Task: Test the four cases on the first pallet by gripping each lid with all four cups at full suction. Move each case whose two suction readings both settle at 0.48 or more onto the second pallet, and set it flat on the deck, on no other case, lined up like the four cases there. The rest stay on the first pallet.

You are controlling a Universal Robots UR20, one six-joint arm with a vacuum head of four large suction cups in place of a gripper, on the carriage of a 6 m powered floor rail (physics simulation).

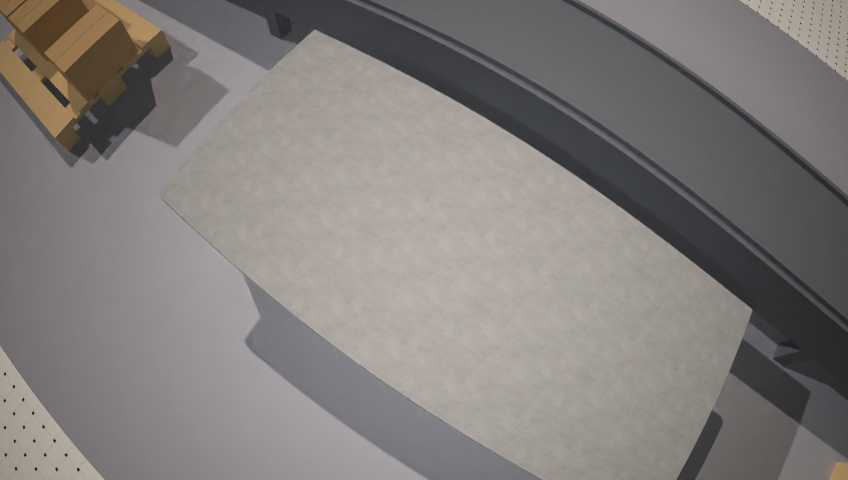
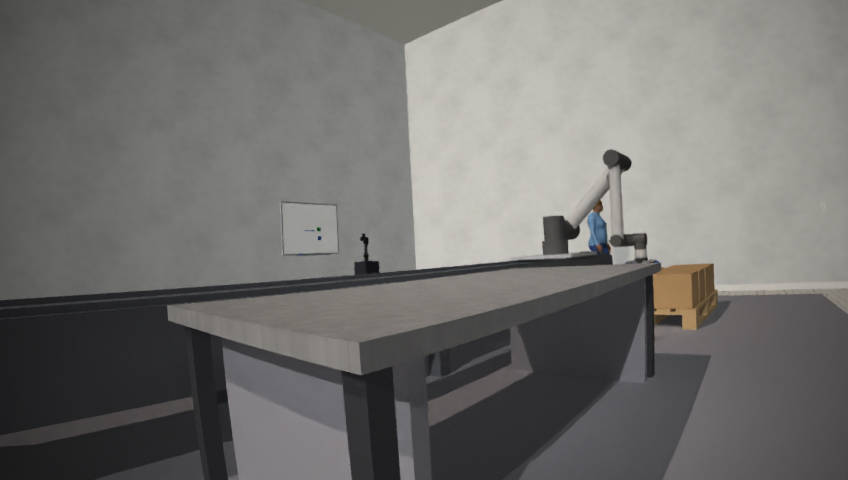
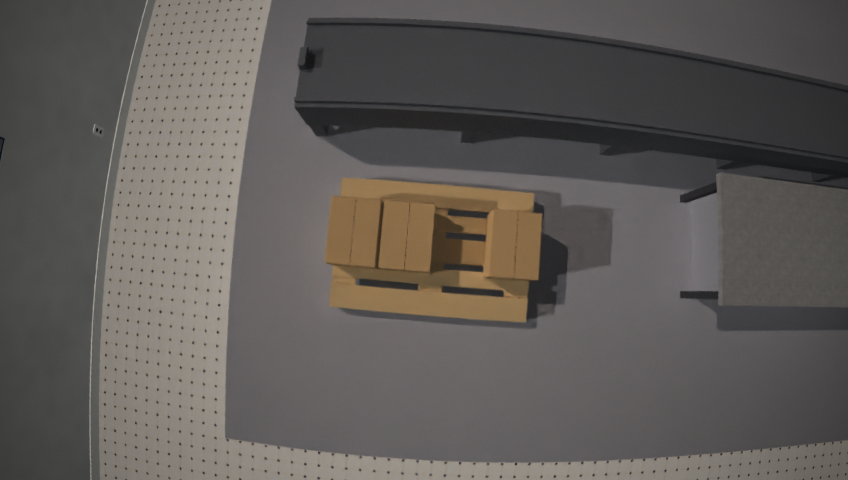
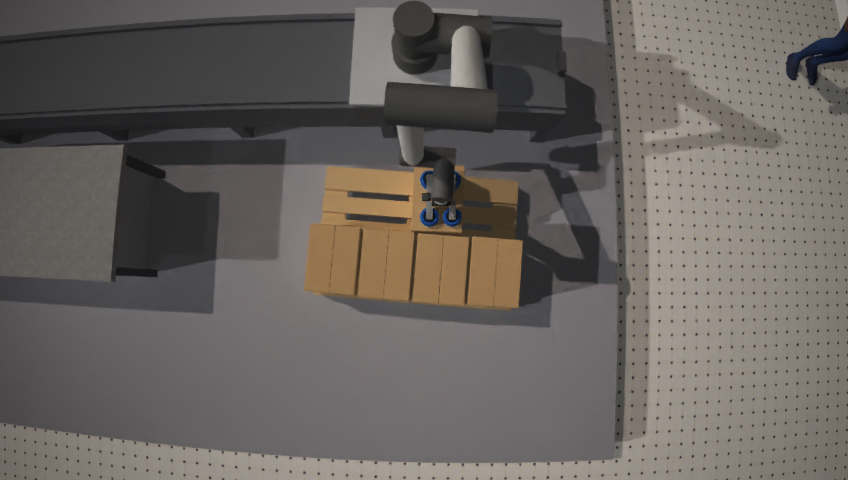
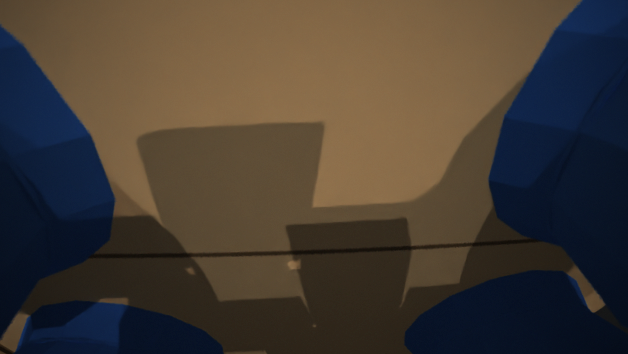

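There's my suction head [image 5: 551, 179] for a start, and then I can see a pallet [image 3: 429, 300] and a pallet [image 4: 339, 181].
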